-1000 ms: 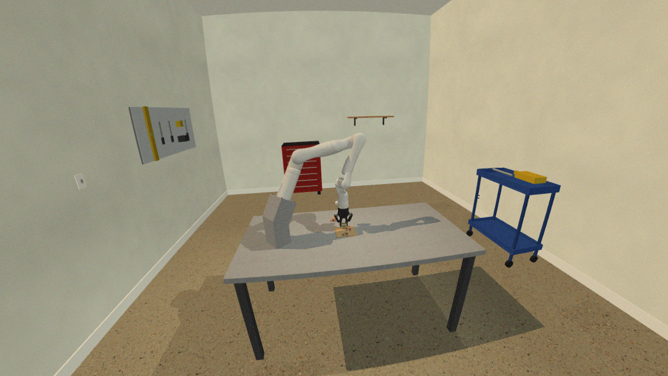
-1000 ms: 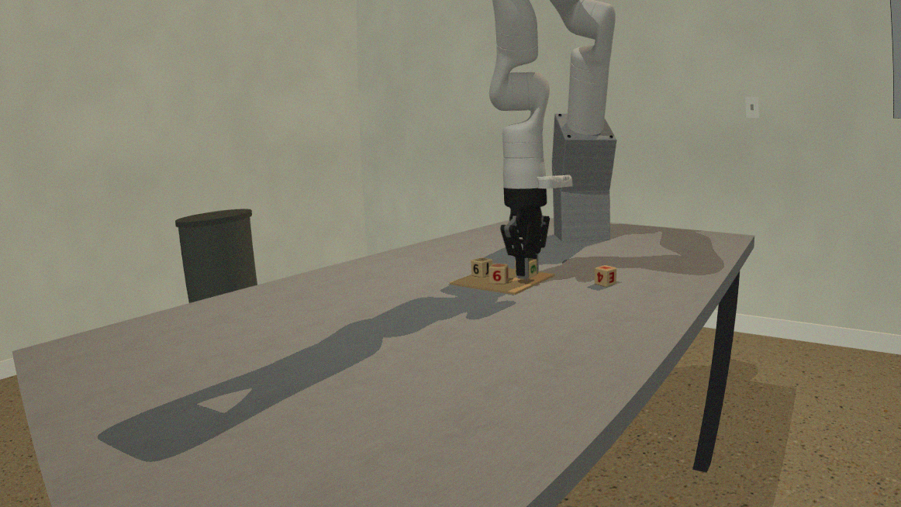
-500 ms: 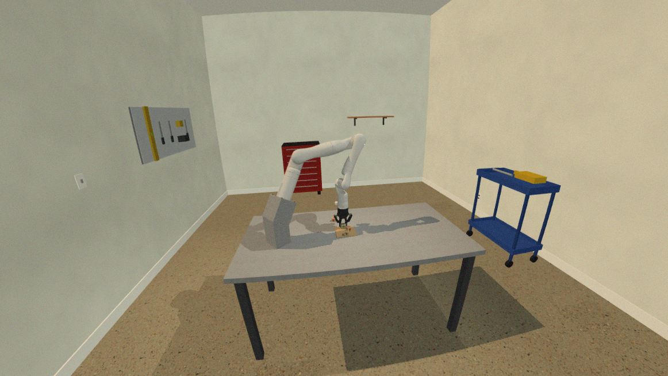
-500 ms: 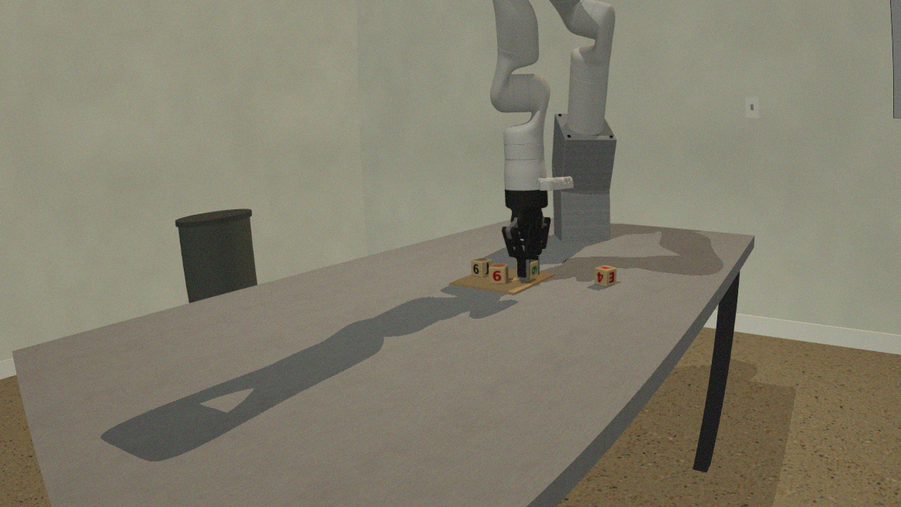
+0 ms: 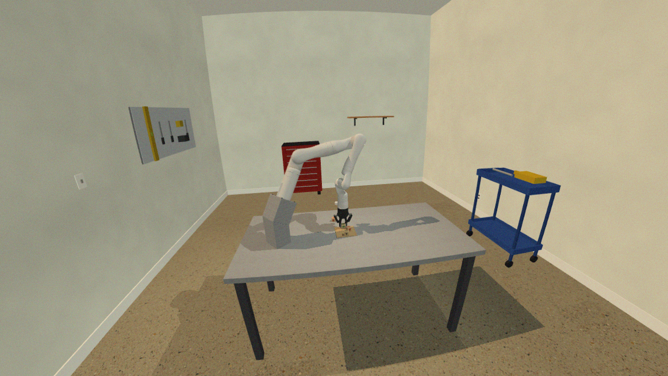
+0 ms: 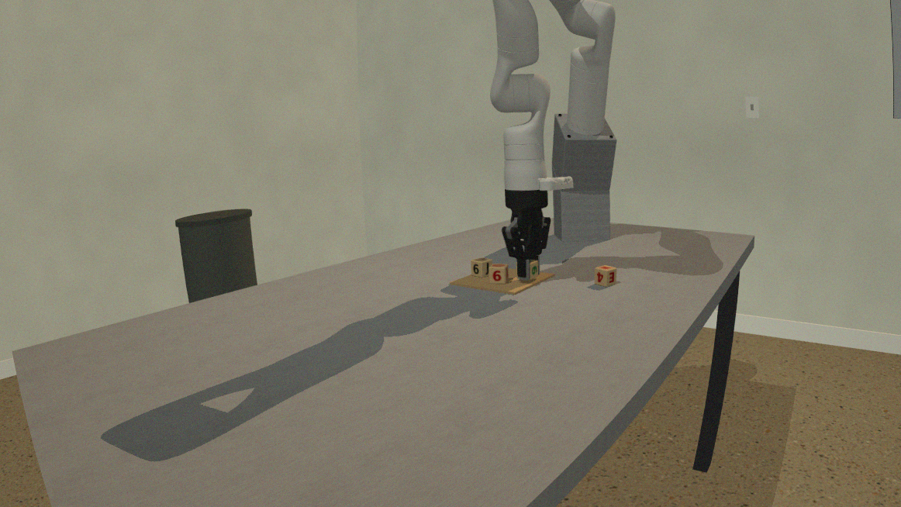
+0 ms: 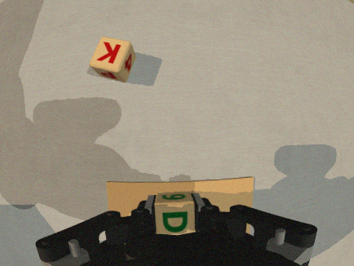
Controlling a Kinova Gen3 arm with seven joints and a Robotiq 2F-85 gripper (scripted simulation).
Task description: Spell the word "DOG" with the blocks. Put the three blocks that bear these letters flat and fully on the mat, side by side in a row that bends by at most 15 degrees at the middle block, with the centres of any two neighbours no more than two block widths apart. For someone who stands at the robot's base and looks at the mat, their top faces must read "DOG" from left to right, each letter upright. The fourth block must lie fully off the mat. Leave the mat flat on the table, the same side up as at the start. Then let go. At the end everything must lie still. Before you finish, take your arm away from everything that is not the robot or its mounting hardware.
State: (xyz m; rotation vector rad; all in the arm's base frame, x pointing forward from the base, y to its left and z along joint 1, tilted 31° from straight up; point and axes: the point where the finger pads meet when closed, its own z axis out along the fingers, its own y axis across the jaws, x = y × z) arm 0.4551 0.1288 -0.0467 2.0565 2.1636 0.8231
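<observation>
Right now my hand is 4 cm to the left of the O block, 4 cm short of it and 1 cm above it. From my hand the other things lie so: tan mat 5 cm to the right, 3 cm below, 1 cm ahead; G block 10 cm to the right, 2 cm ahead, 1 cm below; D block right at my hand.
</observation>
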